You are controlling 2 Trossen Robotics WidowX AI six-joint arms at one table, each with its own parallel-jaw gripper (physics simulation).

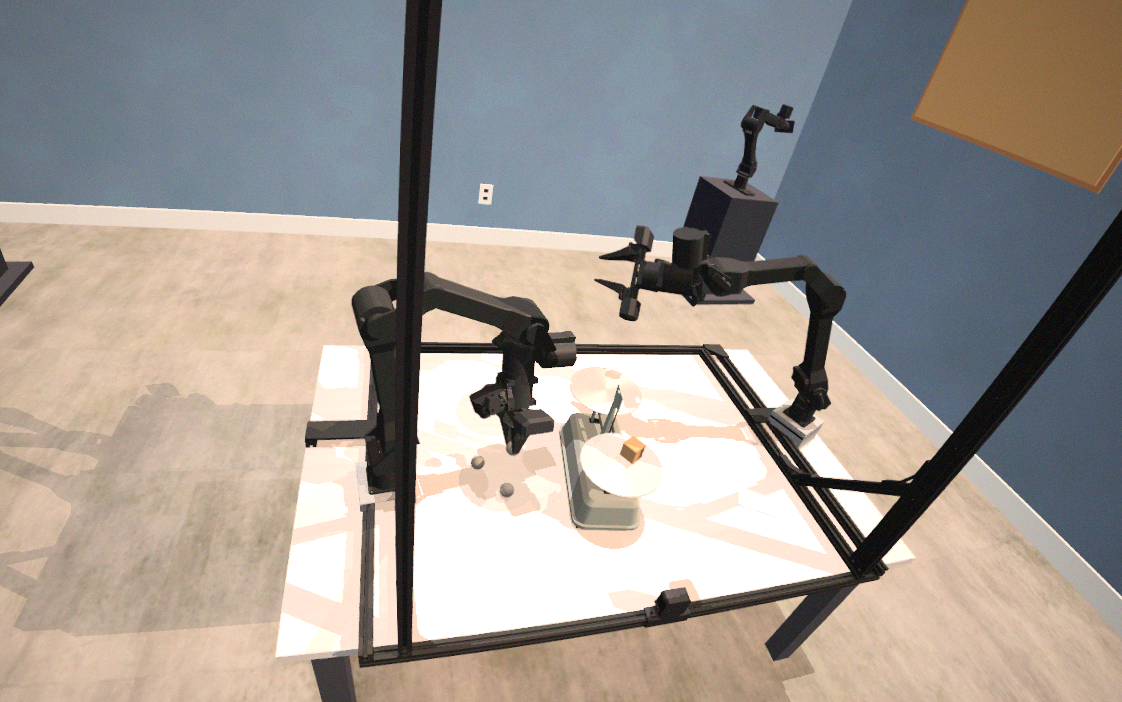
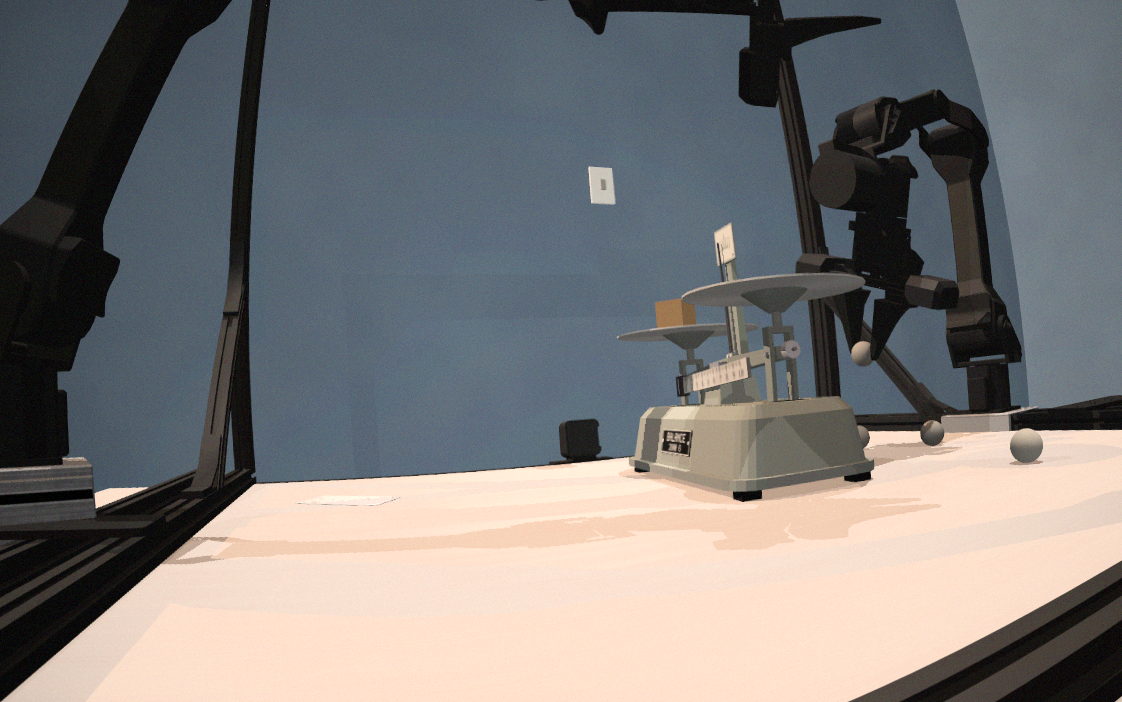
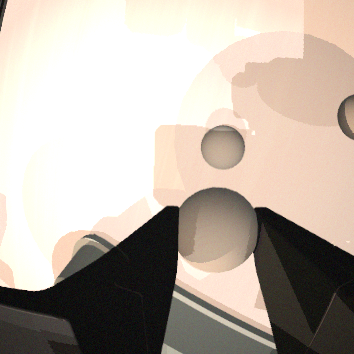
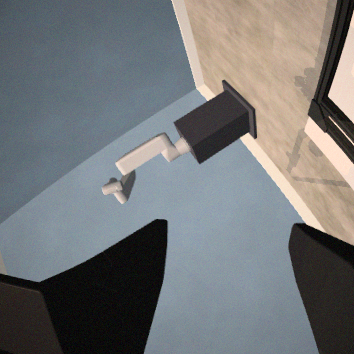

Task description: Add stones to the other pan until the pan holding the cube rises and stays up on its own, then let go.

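Seen in the pictures: left gripper, fingertip midpoint: (image 1: 512, 450) (image 2: 863, 356) (image 3: 215, 218); right gripper, fingertip midpoint: (image 1: 596, 268) (image 4: 230, 233); left arm's base, origin of the base link: (image 1: 385, 478) (image 2: 990, 411); right arm's base, origin of the base link: (image 1: 798, 415) (image 2: 11, 464).
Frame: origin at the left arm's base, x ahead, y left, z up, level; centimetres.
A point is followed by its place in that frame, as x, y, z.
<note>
The balance (image 1: 608, 514) @[37.7, -18.0, 2.1] (image 2: 744, 442) @[49.9, 5.0, 2.0] stands mid-table. The orange cube (image 1: 632, 449) @[40.7, -14.4, 15.2] (image 2: 674, 312) @[42.8, -12.1, 13.9] sits on its lower pan (image 1: 622, 480) @[37.5, -18.5, 12.2] (image 2: 639, 335) @[44.7, -15.9, 12.1]. The other pan (image 1: 589, 385) @[41.1, 5.3, 13.5] (image 2: 721, 292) @[49.0, 2.6, 13.3] is higher and bare. My left gripper (image 1: 513, 450) @[22.3, -4.5, 8.2] (image 2: 867, 347) @[22.3, -4.5, 8.2] (image 3: 215, 218) @[22.3, -4.5, 8.2] is shut on a round grey stone (image 2: 861, 354) @[23.7, -3.6, 8.4] (image 3: 218, 235) @[22.0, -4.0, 9.8], held above the table beside the balance. Loose stones (image 1: 477, 461) @[17.8, 0.8, 0.3] (image 1: 506, 490) @[21.4, -7.2, 0.2] (image 2: 932, 432) @[19.2, 2.3, -0.6] (image 2: 1026, 445) @[30.5, 18.4, -0.6] (image 3: 223, 147) @[21.6, -6.1, 0.6] lie on the table; another (image 2: 863, 436) @[22.5, -5.1, -0.6] is partly hidden behind the balance. My right gripper (image 1: 599, 269) @[44.5, 19.8, 32.6] (image 4: 230, 233) @[44.5, 19.8, 32.6] is open and empty, raised high beyond the table.
Black frame rails (image 1: 529, 641) @[17.7, -34.3, -3.4] border the white table (image 1: 513, 587) @[17.6, -25.4, -2.1], and a tall black post (image 1: 410, 248) @[-1.2, -31.6, 62.3] rises at its left. A small black box (image 1: 673, 603) @[40.3, -37.6, 3.1] (image 2: 579, 438) @[42.3, -35.2, 1.0] sits on the front rail. A dark pedestal (image 1: 732, 219) (image 4: 215, 125) with another arm stands beyond the table.
</note>
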